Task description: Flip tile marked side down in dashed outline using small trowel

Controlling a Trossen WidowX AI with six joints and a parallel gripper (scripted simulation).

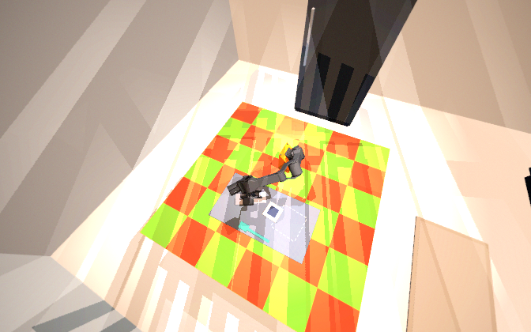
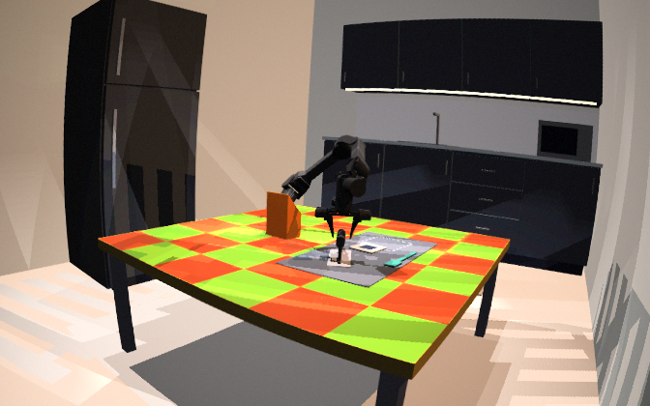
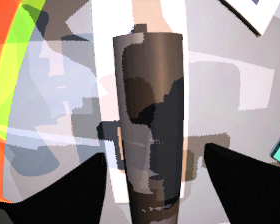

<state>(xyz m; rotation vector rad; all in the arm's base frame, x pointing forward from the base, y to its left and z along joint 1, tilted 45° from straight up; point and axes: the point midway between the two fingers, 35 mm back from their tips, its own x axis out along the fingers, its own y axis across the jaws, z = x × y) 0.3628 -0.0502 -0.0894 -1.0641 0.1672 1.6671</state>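
The grey mat is 12 cm to the left of my gripper tip, 9 cm below it and 4 cm ahead of it. Also, from my gripper tip: white tile: 17 cm to the left, 7 cm below, 1 cm ahead; teal trowel: 18 cm ahead, 11 cm to the left, 7 cm below.
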